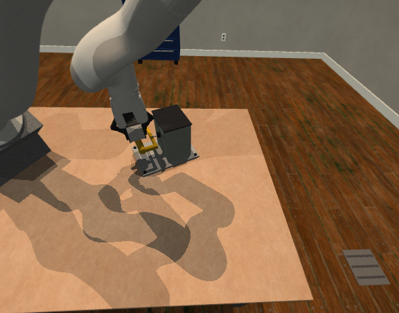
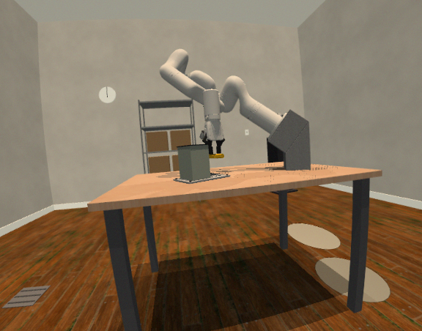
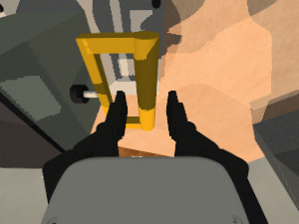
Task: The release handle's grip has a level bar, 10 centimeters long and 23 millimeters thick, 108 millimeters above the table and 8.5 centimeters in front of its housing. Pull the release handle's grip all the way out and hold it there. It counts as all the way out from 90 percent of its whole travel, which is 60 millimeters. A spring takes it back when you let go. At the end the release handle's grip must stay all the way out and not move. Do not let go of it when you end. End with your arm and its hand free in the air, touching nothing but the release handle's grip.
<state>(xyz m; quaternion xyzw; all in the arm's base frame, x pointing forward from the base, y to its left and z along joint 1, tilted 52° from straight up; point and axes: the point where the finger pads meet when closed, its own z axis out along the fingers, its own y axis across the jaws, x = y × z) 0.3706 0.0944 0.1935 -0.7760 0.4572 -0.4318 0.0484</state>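
The metal baseplate is 90 mm ahead of my hand, 30 mm to the left of it and 130 mm below it.
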